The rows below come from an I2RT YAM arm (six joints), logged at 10 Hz.
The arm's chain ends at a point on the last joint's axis. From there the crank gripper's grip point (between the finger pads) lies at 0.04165 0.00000 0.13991 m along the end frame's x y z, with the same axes.
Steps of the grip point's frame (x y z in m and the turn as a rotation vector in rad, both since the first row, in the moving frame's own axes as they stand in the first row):
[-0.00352, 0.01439, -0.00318, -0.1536, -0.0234, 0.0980]
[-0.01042, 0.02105, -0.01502, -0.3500, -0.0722, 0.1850]
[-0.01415, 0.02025, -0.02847, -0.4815, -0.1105, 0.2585]
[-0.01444, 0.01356, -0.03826, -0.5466, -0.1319, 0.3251]
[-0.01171, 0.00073, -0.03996, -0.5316, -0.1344, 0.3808]
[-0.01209, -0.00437, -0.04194, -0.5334, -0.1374, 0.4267]
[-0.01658, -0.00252, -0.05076, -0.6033, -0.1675, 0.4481]
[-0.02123, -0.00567, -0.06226, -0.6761, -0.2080, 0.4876]
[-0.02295, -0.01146, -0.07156, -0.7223, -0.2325, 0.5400]
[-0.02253, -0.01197, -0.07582, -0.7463, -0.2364, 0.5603]
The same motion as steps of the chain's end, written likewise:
[0.00100, -0.01095, -0.00215, -0.1536, -0.0234, 0.0980]
[0.00469, -0.03370, -0.00780, -0.3500, -0.0722, 0.1850]
[0.01061, -0.05303, -0.01368, -0.4815, -0.1105, 0.2585]
[0.01722, -0.06881, -0.01845, -0.5466, -0.1319, 0.3251]
[0.02264, -0.08094, -0.02083, -0.5316, -0.1344, 0.3808]
[0.02492, -0.08700, -0.02228, -0.5334, -0.1374, 0.4267]
[0.02714, -0.09271, -0.02561, -0.6033, -0.1675, 0.4481]
[0.03160, -0.10303, -0.03054, -0.6761, -0.2080, 0.4876]
[0.03714, -0.11299, -0.03490, -0.7223, -0.2325, 0.5400]
[0.03985, -0.11571, -0.03650, -0.7463, -0.2364, 0.5603]

